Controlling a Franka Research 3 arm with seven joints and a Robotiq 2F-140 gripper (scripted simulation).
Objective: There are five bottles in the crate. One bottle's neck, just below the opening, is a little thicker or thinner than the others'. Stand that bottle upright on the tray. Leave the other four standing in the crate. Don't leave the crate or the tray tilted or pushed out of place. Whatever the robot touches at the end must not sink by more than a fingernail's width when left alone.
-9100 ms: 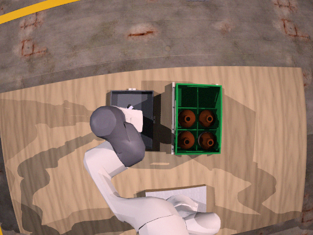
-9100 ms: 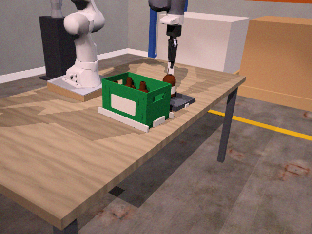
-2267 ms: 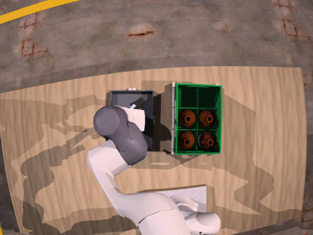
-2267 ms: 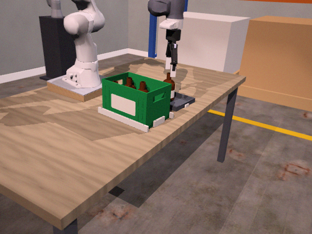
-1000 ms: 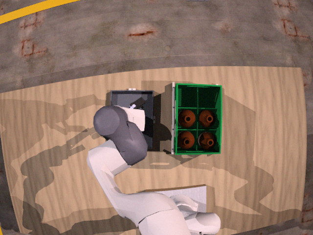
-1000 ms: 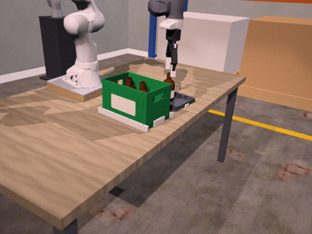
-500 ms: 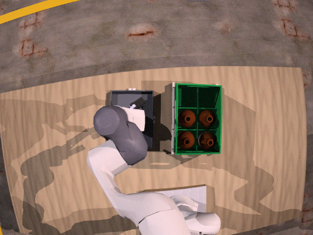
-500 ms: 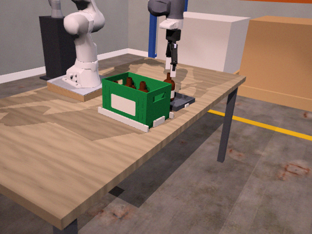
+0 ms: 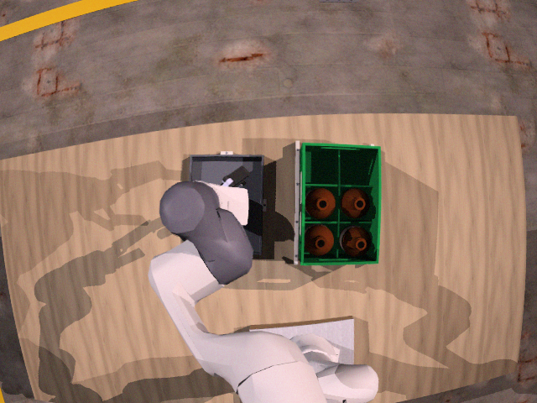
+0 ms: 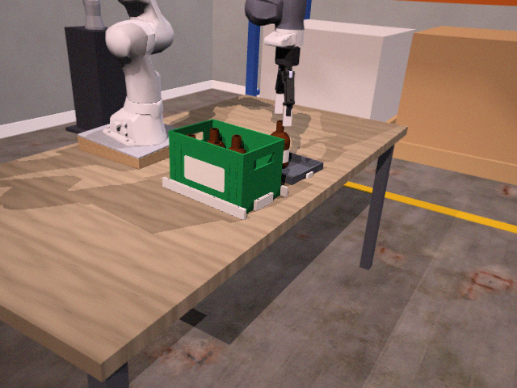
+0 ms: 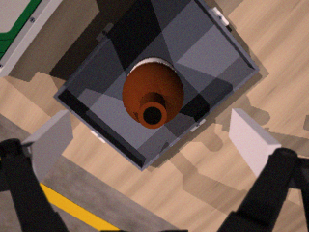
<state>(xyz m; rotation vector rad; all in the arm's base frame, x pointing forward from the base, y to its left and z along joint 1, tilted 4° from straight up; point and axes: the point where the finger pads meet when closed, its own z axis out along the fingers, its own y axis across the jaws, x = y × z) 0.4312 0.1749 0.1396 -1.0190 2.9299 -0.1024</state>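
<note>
My gripper is now 9 cm above the brown bottle. The rest, counted from my hand: dark grey tray (1 cm behind, 16 cm below); then green crate (3 cm behind, 28 cm to the right, 9 cm below).
</note>
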